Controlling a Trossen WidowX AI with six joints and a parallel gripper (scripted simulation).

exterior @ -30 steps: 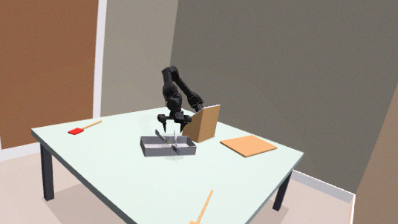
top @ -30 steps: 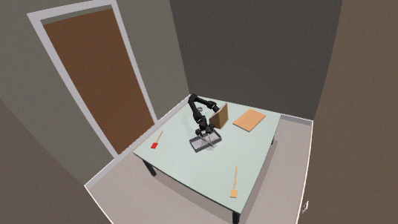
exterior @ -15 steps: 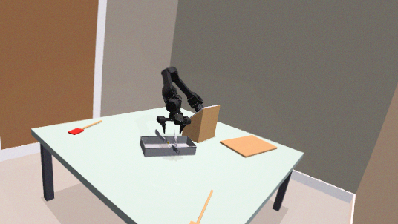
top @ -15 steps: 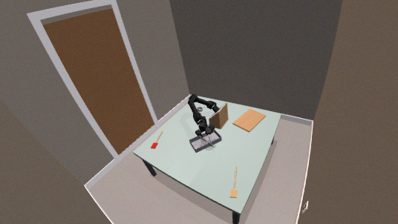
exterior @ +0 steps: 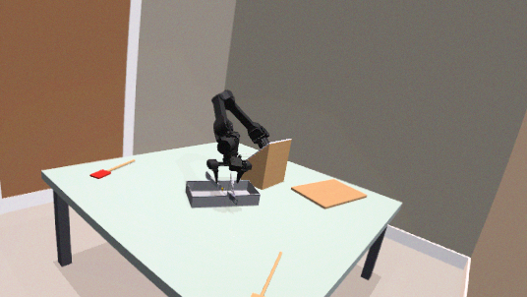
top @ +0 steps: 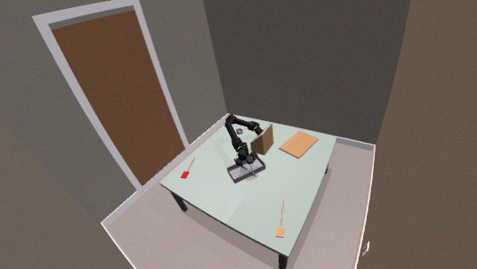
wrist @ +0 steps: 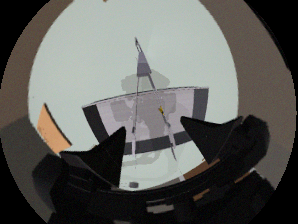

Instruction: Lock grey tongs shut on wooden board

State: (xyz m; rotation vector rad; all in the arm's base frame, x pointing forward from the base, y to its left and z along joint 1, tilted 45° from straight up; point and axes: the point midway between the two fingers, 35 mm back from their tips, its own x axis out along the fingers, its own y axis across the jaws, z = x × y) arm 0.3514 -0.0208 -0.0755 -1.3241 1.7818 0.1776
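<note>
The roasting tin lies 20 mm behind my gripper tip, 30 mm to the right of it and 60 mm below it. Round my gripper tip: wooden board (520 mm behind, 290 mm to the left, 80 mm below).
</note>
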